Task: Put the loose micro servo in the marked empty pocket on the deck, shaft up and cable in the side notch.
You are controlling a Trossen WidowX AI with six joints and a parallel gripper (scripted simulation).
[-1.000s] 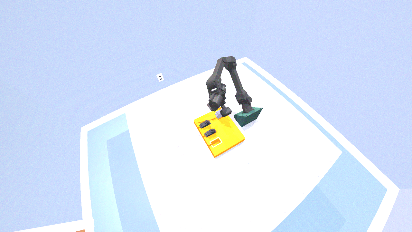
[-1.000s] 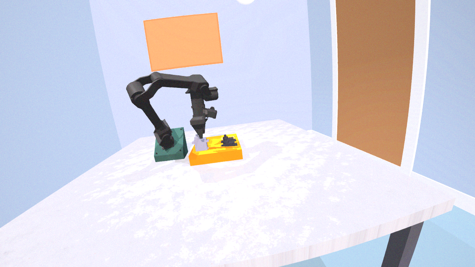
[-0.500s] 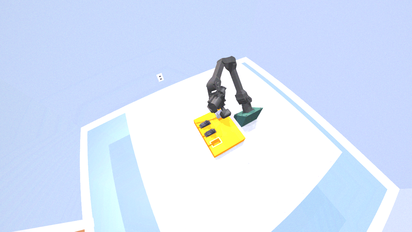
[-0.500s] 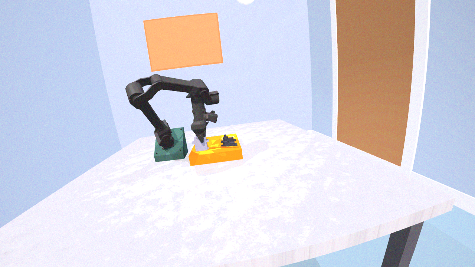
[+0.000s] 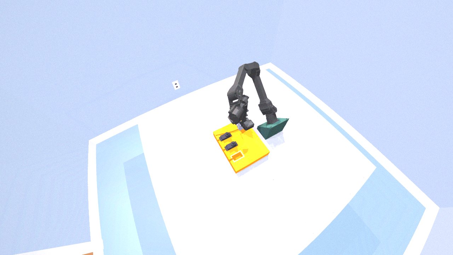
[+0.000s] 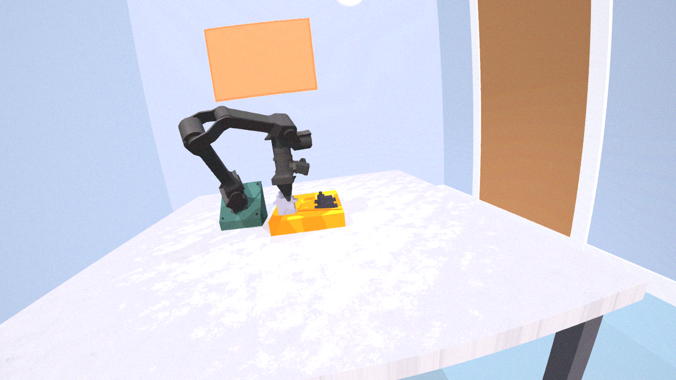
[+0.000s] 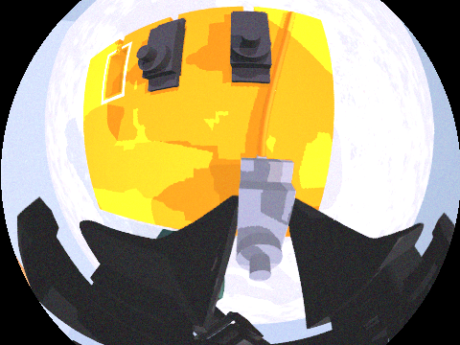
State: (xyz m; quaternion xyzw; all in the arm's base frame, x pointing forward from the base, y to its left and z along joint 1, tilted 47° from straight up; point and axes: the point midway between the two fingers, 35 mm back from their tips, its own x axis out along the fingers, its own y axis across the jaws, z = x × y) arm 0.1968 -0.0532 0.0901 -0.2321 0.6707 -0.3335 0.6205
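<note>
My gripper tip is now 80 mm to the right of the deck, 70 mm above it and 20 mm short of it.
</note>
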